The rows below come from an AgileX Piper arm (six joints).
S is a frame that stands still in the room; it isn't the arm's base.
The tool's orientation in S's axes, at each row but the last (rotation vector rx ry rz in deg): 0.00 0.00 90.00; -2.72 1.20 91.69; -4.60 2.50 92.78; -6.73 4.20 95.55; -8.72 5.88 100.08; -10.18 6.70 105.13; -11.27 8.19 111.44; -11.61 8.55 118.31; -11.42 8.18 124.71
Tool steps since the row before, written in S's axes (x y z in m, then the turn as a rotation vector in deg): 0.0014 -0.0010 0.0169 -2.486 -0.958 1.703; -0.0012 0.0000 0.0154 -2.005 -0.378 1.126; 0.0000 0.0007 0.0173 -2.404 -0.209 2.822; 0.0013 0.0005 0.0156 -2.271 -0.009 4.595; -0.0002 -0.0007 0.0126 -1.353 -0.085 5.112; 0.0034 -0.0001 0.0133 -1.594 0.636 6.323; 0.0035 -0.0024 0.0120 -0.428 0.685 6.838; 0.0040 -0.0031 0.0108 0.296 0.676 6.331; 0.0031 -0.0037 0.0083 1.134 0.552 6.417
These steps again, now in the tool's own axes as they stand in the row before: -0.0010 -0.0014 0.0169 -0.958 2.486 1.703; -0.0006 0.0010 0.0154 -0.368 1.997 1.143; -0.0007 -0.0004 0.0173 -0.314 2.351 2.857; -0.0015 -0.0017 0.0155 -0.343 2.160 4.635; -0.0027 0.0001 0.0123 -0.660 1.262 5.093; -0.0034 -0.0034 0.0129 -0.135 1.286 6.423; -0.0059 -0.0023 0.0110 -0.622 0.190 6.855; -0.0068 -0.0018 0.0096 -0.869 -0.452 6.298; -0.0063 -0.0002 0.0072 -1.460 -1.063 6.285
